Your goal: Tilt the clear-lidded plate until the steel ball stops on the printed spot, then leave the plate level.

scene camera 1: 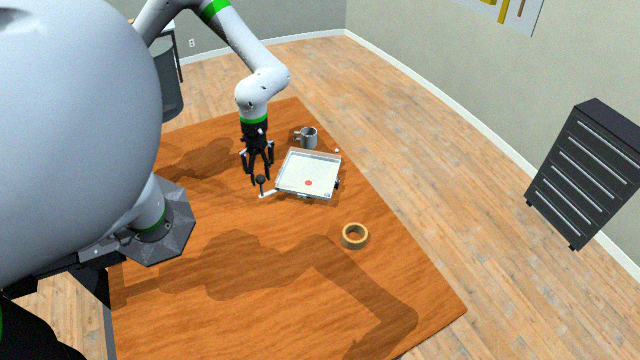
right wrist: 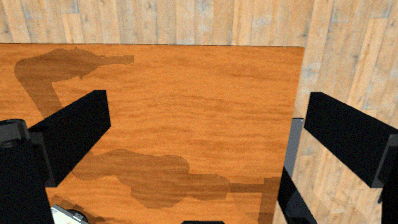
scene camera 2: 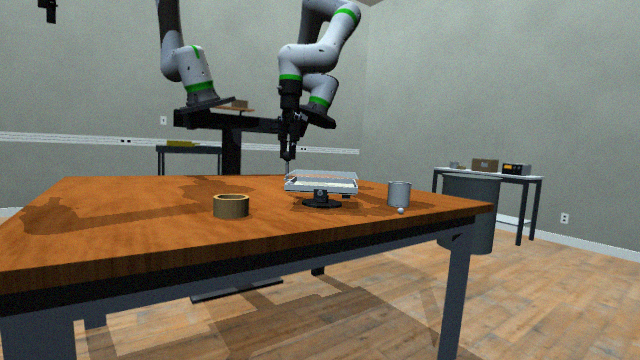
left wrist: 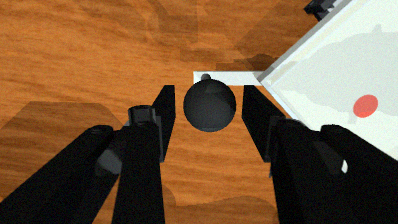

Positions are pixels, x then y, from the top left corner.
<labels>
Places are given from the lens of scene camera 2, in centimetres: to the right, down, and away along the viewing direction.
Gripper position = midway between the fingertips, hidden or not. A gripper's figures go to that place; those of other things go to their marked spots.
my left gripper (scene camera 2: pixel 287 158): -13, -8, 117
tan ring (scene camera 2: pixel 228 206): -24, 7, 76
</labels>
